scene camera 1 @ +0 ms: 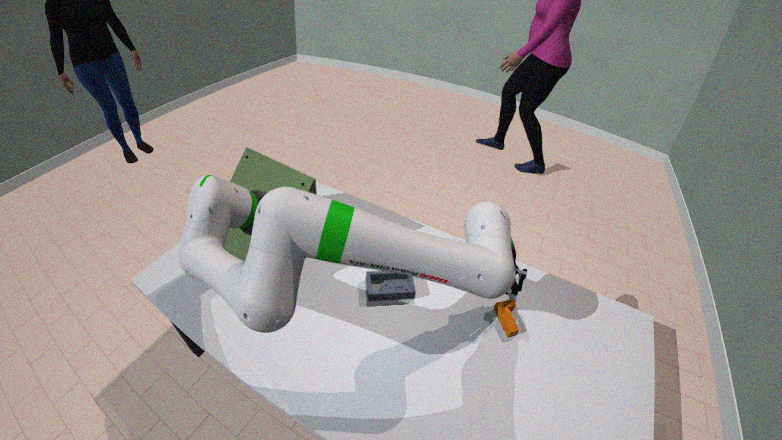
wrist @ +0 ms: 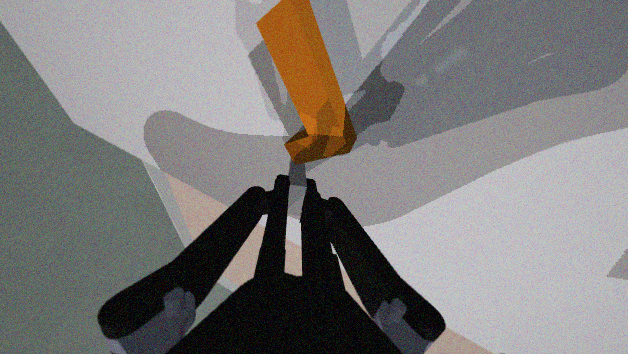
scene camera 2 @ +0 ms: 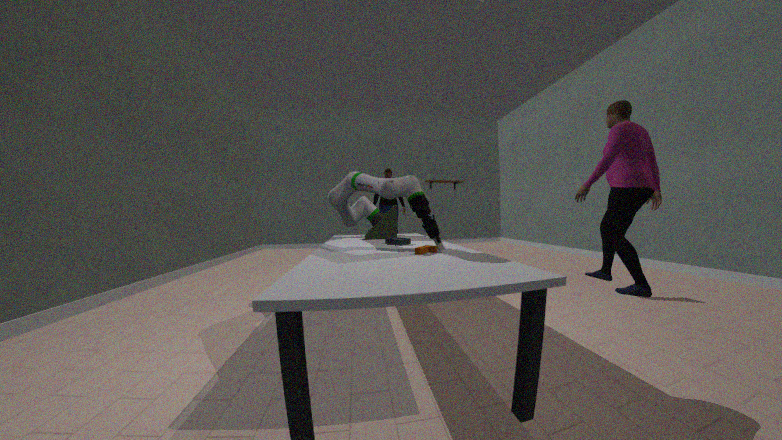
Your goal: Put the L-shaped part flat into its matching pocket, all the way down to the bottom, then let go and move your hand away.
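Places are measured from the arm's base along level axes (x ahead, y left, z up), in millimetres.
Where they show: gripper, fingertip midpoint: (scene camera 1: 514, 298) (wrist: 295, 168) (scene camera 2: 442, 250); arm's base at its link origin: (scene camera 2: 379, 220).
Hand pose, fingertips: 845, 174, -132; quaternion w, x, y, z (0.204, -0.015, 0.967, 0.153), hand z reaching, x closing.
Things, the pixels of their top centre, and the offset from my fingertips, as dx, dy, dz. Level surfaces: height alone.
- orange L-shaped part at its top centre: (wrist: 292, 102) (scene camera 1: 511, 315) (scene camera 2: 426, 247) +4, -85, +20
- grey tray with the pocket, top centre: (scene camera 1: 390, 281) (scene camera 2: 397, 238) -372, -132, +27
- white table at its surface level: dz -10
The orange L-shaped part (scene camera 1: 507, 319) (scene camera 2: 425, 250) (wrist: 305, 70) lies on the table, on the right side of the arm in the scene camera 1 view. The grey tray with the pocket (scene camera 1: 390, 297) (scene camera 2: 398, 240) stands on the table below the arm's long link; the shape of its pocket is partly hard to make out. My gripper (wrist: 295, 168) (scene camera 2: 439, 244) is shut with nothing between its fingers. In the wrist view its fingertips are together at the short leg's end of the orange part; whether they touch it I cannot tell.
The white table (scene camera 1: 590, 377) (scene camera 2: 328, 284) bears the arm and a green angled mount (scene camera 1: 273, 172) at its base. One person in a pink top (scene camera 1: 555, 32) (scene camera 2: 631, 153) is on the floor past the table; another in black (scene camera 1: 87, 32) is at the upper left.
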